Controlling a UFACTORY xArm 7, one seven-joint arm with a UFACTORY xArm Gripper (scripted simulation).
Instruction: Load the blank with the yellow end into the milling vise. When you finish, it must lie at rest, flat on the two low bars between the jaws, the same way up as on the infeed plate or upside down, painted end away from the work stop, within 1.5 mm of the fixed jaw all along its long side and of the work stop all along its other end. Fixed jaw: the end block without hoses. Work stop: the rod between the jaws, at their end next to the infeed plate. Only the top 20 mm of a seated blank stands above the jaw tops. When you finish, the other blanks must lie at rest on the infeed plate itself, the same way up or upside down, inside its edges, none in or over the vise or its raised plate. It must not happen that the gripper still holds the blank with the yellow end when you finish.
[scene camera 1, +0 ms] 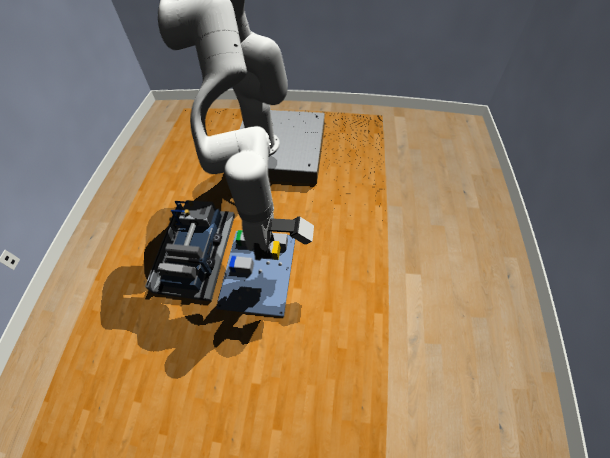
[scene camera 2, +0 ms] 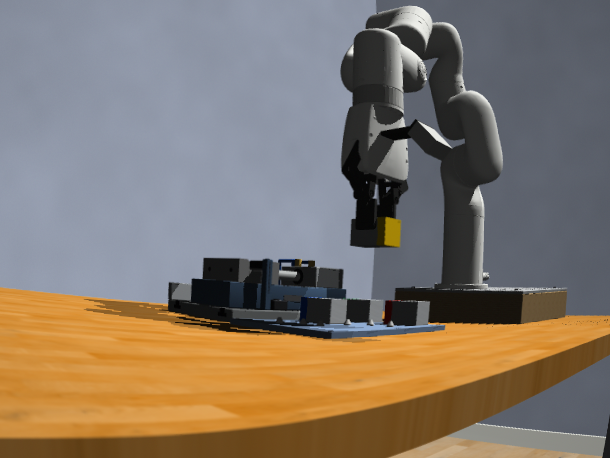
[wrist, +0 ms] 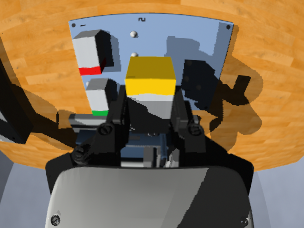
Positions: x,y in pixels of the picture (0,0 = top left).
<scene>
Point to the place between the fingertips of the gripper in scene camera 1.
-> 267,249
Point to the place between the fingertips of the gripper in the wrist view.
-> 150,98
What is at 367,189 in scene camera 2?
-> The gripper.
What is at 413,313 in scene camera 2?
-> A red-ended blank.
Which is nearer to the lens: the green-ended blank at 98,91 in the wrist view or the red-ended blank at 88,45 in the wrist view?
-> The red-ended blank.
</scene>
